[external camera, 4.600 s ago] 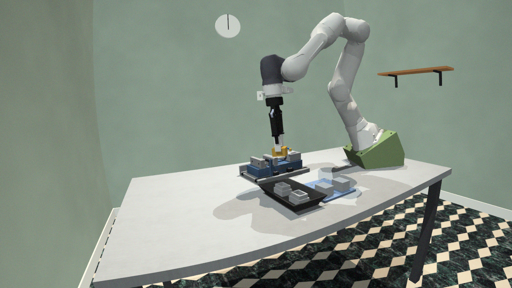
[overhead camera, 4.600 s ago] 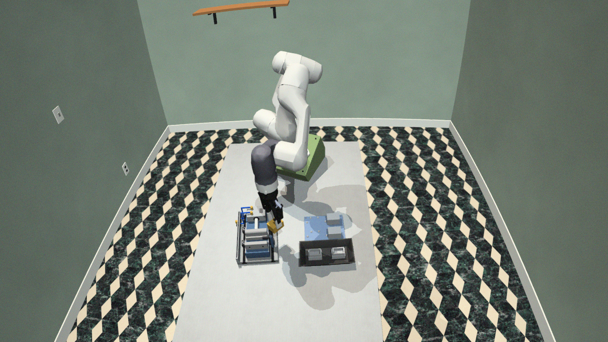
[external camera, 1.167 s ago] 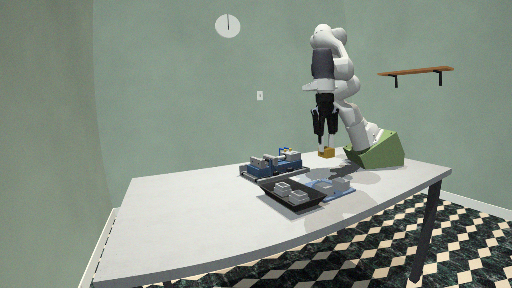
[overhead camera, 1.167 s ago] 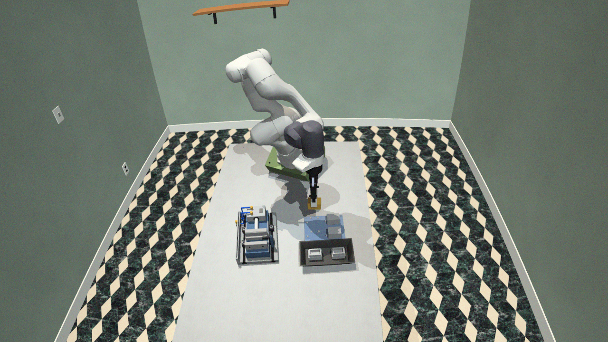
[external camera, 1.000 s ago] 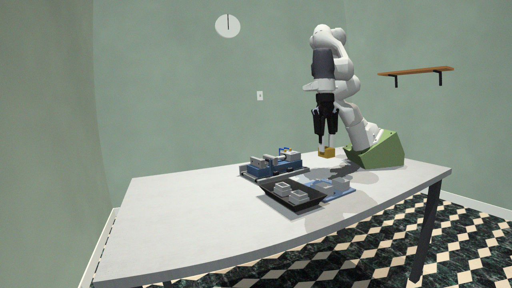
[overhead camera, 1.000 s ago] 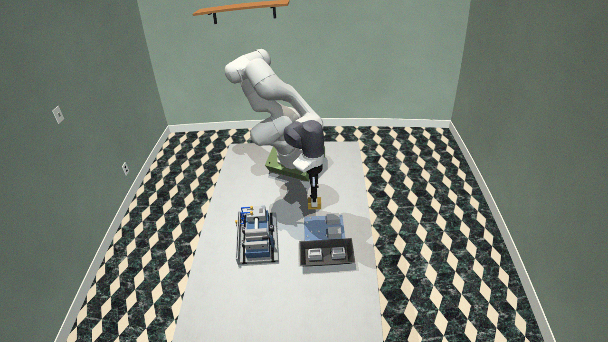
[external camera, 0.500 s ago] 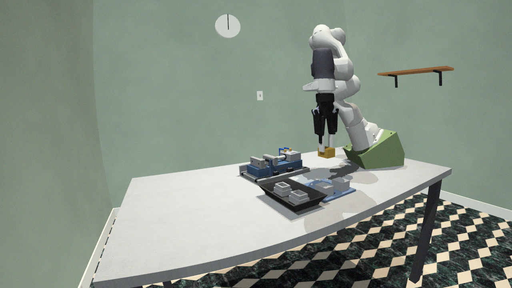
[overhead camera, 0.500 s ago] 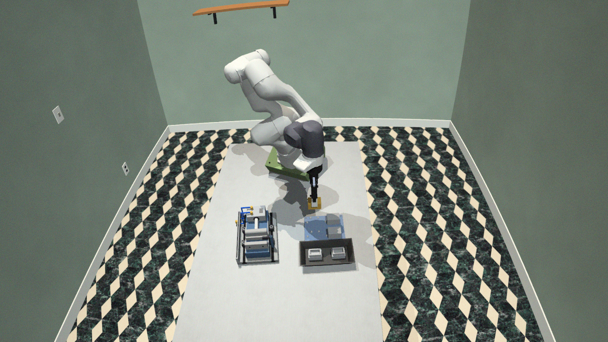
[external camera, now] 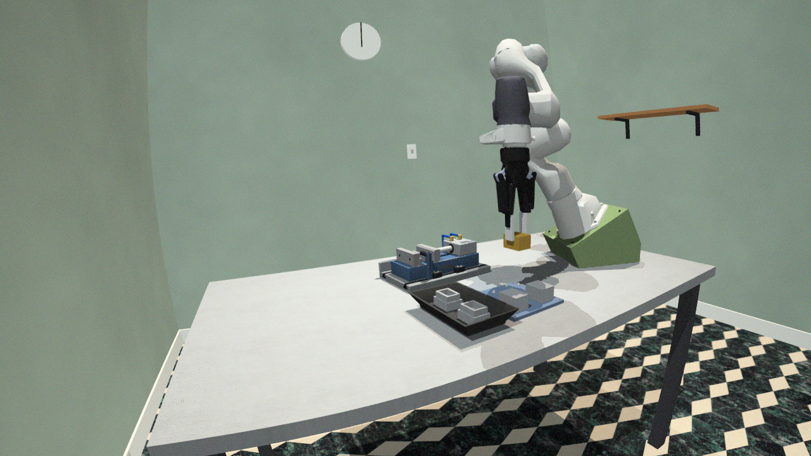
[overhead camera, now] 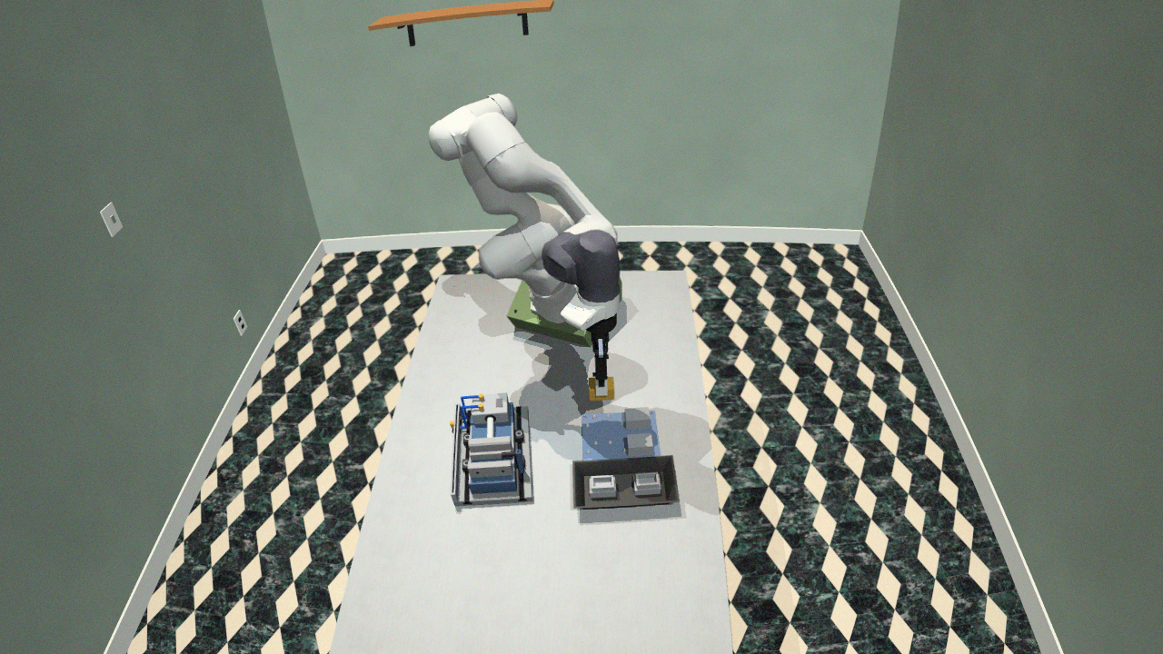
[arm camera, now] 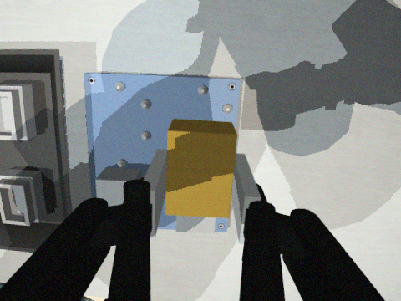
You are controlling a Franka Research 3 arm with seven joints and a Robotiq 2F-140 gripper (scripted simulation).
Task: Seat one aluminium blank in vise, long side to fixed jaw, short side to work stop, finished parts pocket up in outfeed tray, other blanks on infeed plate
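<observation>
Right now my hand is 40 mm above the brass blank. The rest, counted from my hand: aluminium blank (150 mm below, 90 mm to the left, 10 mm ahead); hose block (280 mm to the right, 100 mm below, 40 mm behind); blue infeed plate (170 mm below, 50 mm ahead, 40 mm to the left).
</observation>
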